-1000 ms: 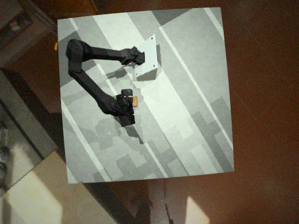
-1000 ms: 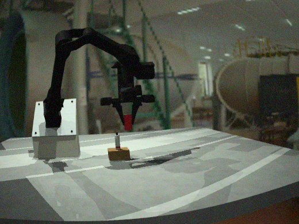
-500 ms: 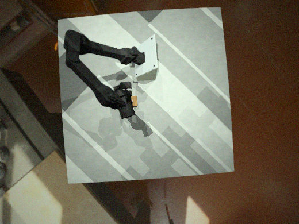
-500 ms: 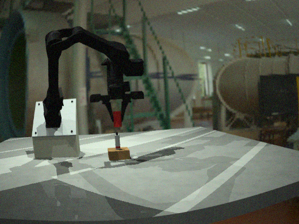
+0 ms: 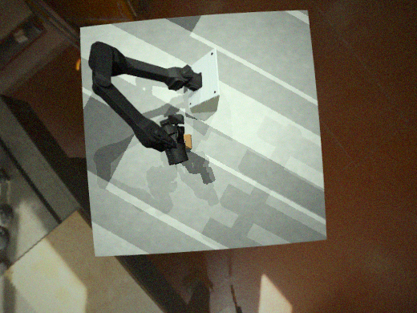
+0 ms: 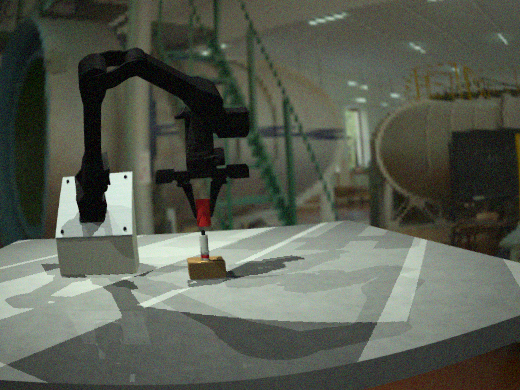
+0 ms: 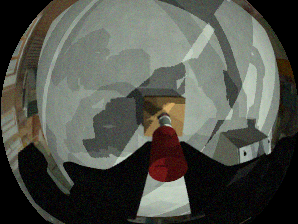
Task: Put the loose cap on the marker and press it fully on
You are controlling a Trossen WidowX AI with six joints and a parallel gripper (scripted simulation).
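Now: the brown holder block 10 cm below my gripper tip. From my gripper tip the other things lie so: red cap (1 cm above).
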